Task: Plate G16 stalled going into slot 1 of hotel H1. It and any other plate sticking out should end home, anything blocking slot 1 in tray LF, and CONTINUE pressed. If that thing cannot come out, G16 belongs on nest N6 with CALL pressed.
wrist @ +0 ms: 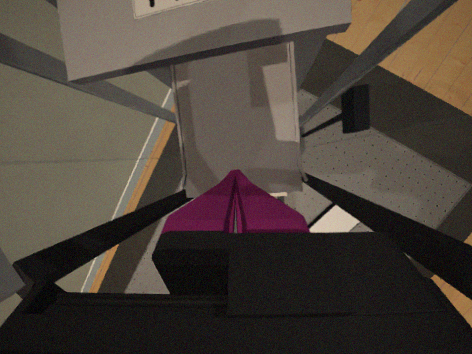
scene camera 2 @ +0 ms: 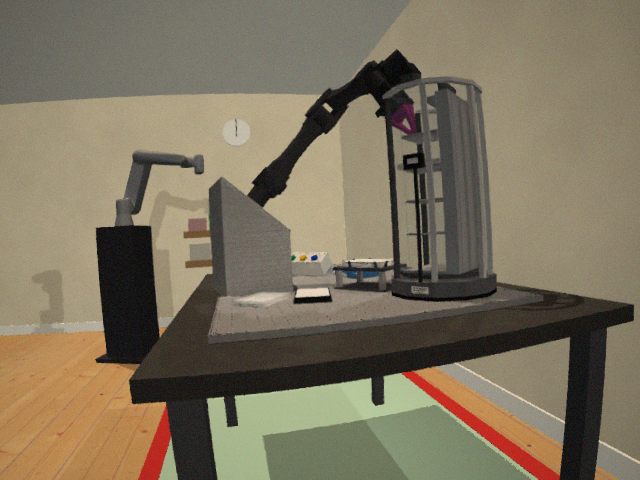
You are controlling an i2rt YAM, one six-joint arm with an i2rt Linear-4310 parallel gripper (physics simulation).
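Seen in the pictures: gripper, between the fingertips: (wrist: pixel 235 177) (scene camera 2: pixel 415 135); arm's base, origin of its link: (scene camera 2: pixel 248 210).
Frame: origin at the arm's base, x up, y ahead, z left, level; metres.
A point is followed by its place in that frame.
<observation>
The tall round hotel rack (scene camera 2: pixel 442 290) {x -0.214, y 0.476, z -0.380 m} stands at the right of the table, with light posts and several shelves. My magenta gripper (scene camera 2: pixel 412 132) {x 0.149, y 0.472, z -0.226 m} (wrist: pixel 235 177) {x 0.149, y 0.472, z -0.226 m} is shut and empty, with its tips at the upper shelves, on the rack's open side. In the wrist view, a grey shelf (wrist: pixel 225 125) {x 0.139, y 0.507, z -0.247 m} with thin side rails lies just beyond the tips, and no plate can be made out on it. Plate G16 and any blocking thing cannot be identified. A white button box (scene camera 2: pixel 320 264) {x -0.194, y 0.207, z 0.188 m} with green, yellow and blue buttons stands behind the grey wedge-shaped block.
A grey wedge-shaped block (scene camera 2: pixel 253 248) {x -0.115, y 0.037, z -0.135 m} stands left. A low stand (scene camera 2: pixel 382 279) {x -0.205, y 0.372, z -0.216 m} with a white-topped item and something blue beneath is beside the rack. A black-edged white pad (scene camera 2: pixel 312 294) {x -0.223, y 0.199, z -0.282 m} lies in front. A dark post sign (scene camera 2: pixel 413 160) {x 0.061, y 0.431, z -0.362 m} (wrist: pixel 355 109) {x 0.085, y 0.438, z -0.345 m} stands close to the rack.
</observation>
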